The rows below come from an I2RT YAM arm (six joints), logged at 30 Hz.
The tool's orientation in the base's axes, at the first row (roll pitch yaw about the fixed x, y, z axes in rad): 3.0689 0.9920 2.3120
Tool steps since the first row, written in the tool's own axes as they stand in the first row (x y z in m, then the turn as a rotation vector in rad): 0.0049 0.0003 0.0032 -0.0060 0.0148 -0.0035; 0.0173 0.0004 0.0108 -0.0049 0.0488 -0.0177; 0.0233 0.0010 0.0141 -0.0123 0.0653 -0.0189; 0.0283 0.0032 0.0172 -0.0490 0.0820 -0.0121; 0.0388 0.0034 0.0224 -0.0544 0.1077 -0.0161; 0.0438 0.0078 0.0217 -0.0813 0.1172 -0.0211; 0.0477 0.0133 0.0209 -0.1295 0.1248 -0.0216; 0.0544 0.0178 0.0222 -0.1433 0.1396 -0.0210; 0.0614 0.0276 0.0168 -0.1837 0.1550 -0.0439
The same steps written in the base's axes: 0.0004 0.0004 -0.0058 0.0103 0.0102 0.0075; 0.0006 0.0011 -0.0204 0.0248 0.0431 0.0157; 0.0008 0.0021 -0.0272 0.0382 0.0527 0.0232; 0.0024 0.0040 -0.0329 0.0676 0.0460 0.0509; 0.0019 0.0054 -0.0446 0.0850 0.0645 0.0586; 0.0026 0.0110 -0.0482 0.0984 0.0633 0.0842; 0.0045 0.0170 -0.0508 0.1212 0.0496 0.1251; 0.0060 0.0222 -0.0569 0.1369 0.0543 0.1370; 0.0069 0.0351 -0.0595 0.1484 0.0621 0.1839
